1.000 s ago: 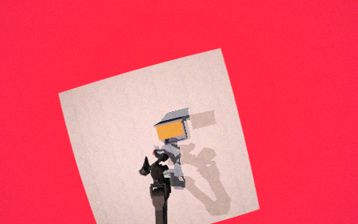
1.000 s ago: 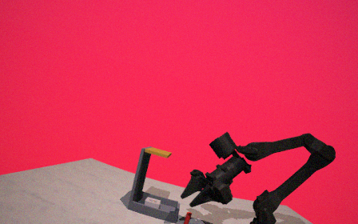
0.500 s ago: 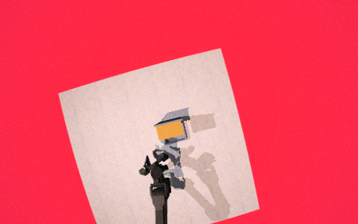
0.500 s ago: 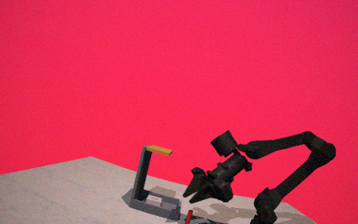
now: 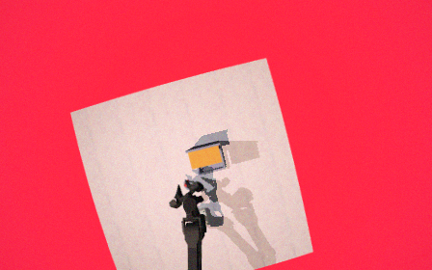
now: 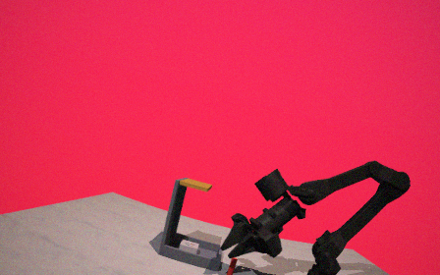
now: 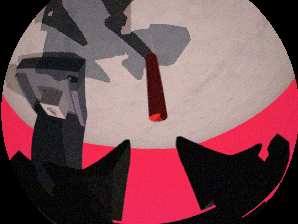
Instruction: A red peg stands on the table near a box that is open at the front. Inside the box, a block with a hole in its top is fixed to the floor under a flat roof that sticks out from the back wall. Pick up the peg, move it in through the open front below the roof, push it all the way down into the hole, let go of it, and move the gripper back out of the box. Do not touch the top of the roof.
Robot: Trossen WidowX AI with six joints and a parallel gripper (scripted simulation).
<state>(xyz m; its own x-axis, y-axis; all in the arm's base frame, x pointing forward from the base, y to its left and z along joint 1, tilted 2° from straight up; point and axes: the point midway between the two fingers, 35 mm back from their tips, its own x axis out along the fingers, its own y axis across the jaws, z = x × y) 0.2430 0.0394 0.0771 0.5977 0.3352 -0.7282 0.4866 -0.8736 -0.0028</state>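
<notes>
The red peg is 50 mm below my gripper tip, 30 mm behind it and 10 mm to the right of it. From my gripper tip the other things lie so: box's back wall 180 mm ahead, 150 mm to the right, 20 mm above; then orange roof 160 mm to the right, 140 mm ahead, 130 mm above.
</notes>
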